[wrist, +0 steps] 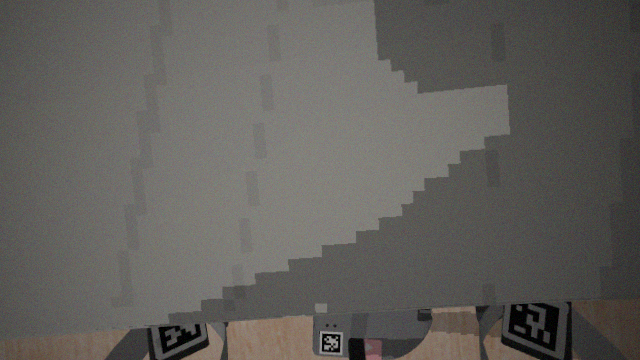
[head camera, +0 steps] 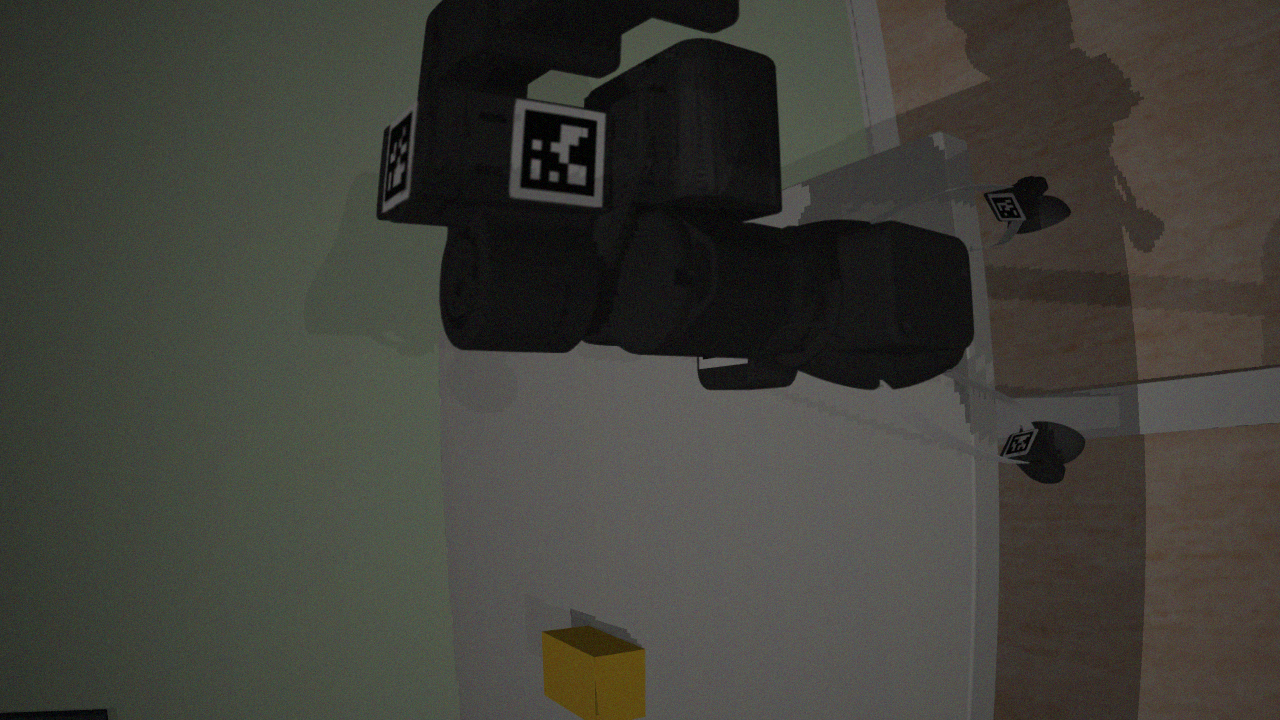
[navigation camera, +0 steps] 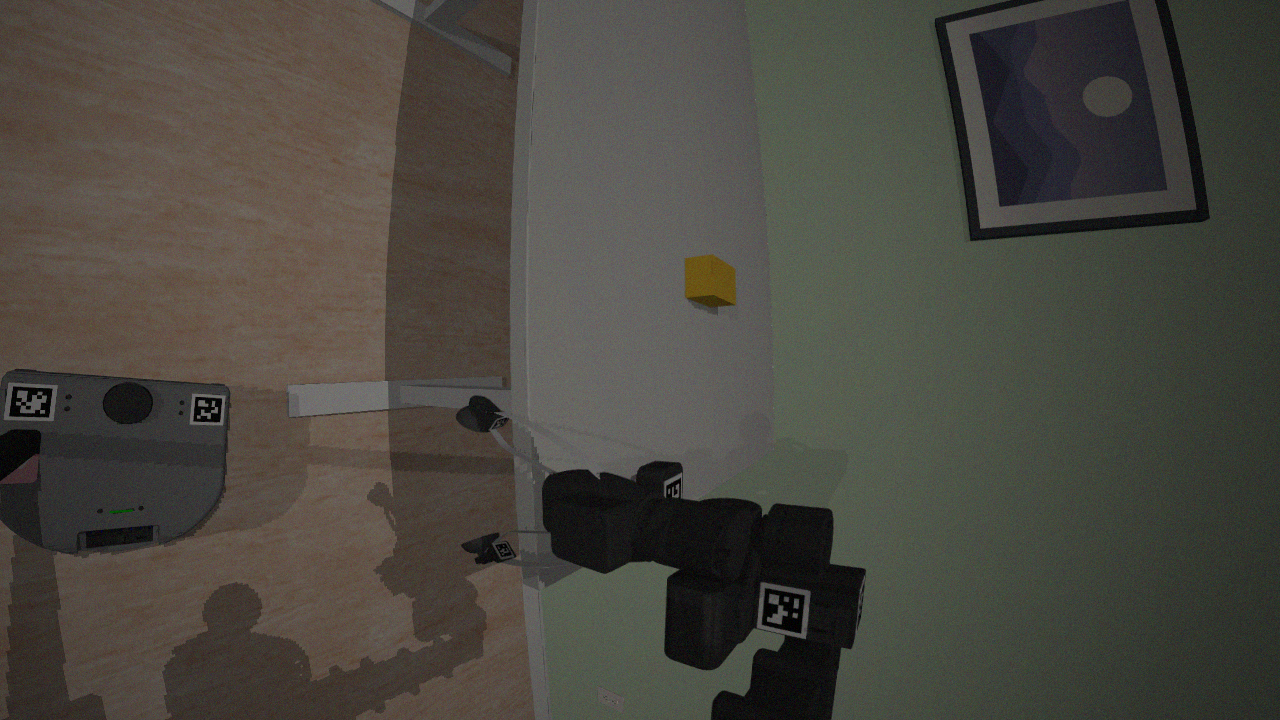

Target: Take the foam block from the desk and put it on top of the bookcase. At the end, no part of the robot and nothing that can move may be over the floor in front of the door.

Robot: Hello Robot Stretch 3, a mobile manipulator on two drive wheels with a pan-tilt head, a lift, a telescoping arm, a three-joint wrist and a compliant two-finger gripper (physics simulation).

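Seen in the pictures: gripper, fingertip midpoint: [head camera: 1061, 329] [navigation camera: 467, 478]; robot's base, origin of the base link: [navigation camera: 129, 401].
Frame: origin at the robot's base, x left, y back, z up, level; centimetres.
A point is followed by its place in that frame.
Note:
The yellow foam block [head camera: 594, 676] {x -57.7, y -23.8, z 99.5 cm} [navigation camera: 709, 280] {x -57.6, y -24.4, z 99.0 cm} stands on the grey-white desk [head camera: 716, 519] {x -49.5, y -10.4, z 95.0 cm} [navigation camera: 626, 161] {x -41.3, y -36.1, z 95.0 cm} [wrist: 300, 150], nearer the wall side. It does not show in the wrist view. My gripper [head camera: 1042, 329] {x -28.4, y 2.2, z 86.6 cm} [navigation camera: 485, 480] {x -28.4, y 2.2, z 86.6 cm} [wrist: 346, 265] {x -28.4, y 2.2, z 86.6 cm} is open, its two fingers wide apart with nothing between them. The fingers are off the desk's long front edge, near one end of the desk, well apart from the block. The dark wrist extends over the desk end. The fingertips are cut off in the wrist view. The bookcase and the door do not show.
The green wall [head camera: 223, 492] {x -108.3, y -16.9, z 123.1 cm} [navigation camera: 895, 376] {x -108.6, y -14.4, z 122.9 cm} runs along the desk's back, with a framed picture [navigation camera: 953, 125] {x -102.4, y -70.5, z 140.5 cm} on it. A white desk foot [head camera: 1199, 398] [navigation camera: 340, 399] reaches out over the wooden floor. My robot base [navigation camera: 179, 474] {x -8.9, y 12.7, z 16.0 cm} [wrist: 340, 322] stands in front of the desk.

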